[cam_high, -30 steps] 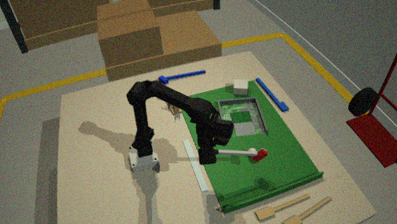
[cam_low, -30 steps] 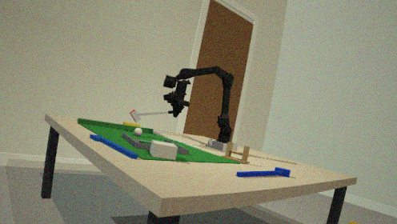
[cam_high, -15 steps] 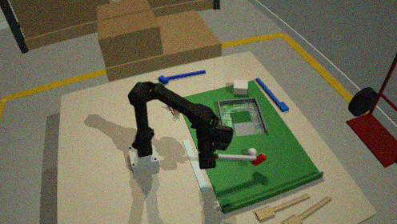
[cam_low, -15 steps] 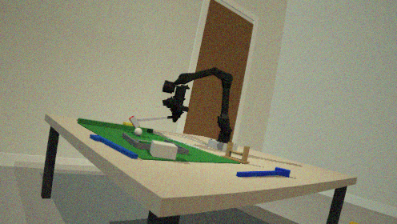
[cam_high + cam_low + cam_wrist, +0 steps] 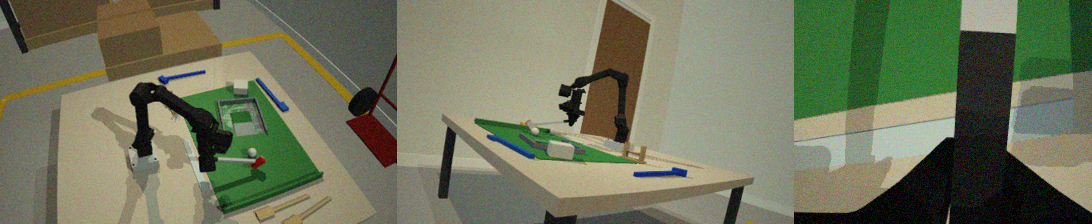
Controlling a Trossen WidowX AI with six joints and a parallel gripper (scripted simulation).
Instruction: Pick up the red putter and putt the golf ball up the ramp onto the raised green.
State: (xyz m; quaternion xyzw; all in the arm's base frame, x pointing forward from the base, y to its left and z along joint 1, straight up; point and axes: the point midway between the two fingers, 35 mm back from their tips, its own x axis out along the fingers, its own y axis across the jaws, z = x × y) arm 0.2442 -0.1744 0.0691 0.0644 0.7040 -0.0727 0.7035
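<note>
Right now my gripper tip is 4 cm past the pale strip, 6 cm to the right of it and 8 cm above it. Also, from my gripper tip: white golf ball: 23 cm ahead, 3 cm to the left, 6 cm below; then red putter: 12 cm ahead, 2 cm to the right; then green mat: 24 cm ahead, 16 cm to the left, 8 cm below.
</note>
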